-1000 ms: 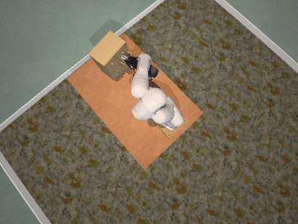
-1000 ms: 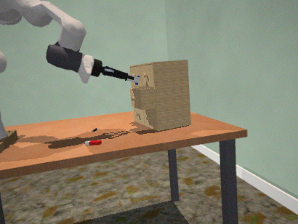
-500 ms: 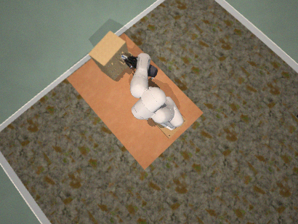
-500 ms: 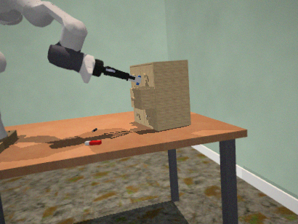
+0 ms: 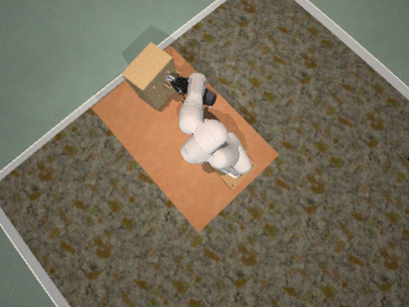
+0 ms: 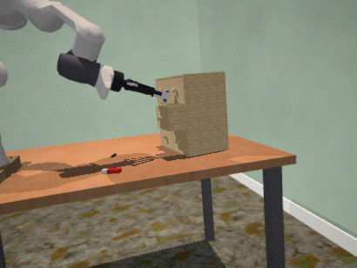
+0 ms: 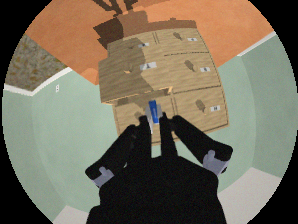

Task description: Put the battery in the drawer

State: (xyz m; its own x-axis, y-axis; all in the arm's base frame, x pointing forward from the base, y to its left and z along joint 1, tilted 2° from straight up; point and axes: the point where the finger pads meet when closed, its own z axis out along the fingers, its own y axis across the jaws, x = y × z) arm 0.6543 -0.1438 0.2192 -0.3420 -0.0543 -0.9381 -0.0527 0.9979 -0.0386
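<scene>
Right now my hand is 2 cm short of the blue AA battery and 1 cm above it. Also, from my hand: white cylinder 25 cm below, 25 cm behind, 12 cm to the right; then small black piece 25 cm below, 20 cm behind, 12 cm to the left; then drawer 12 cm below, 8 cm ahead, 2 cm to the right.
</scene>
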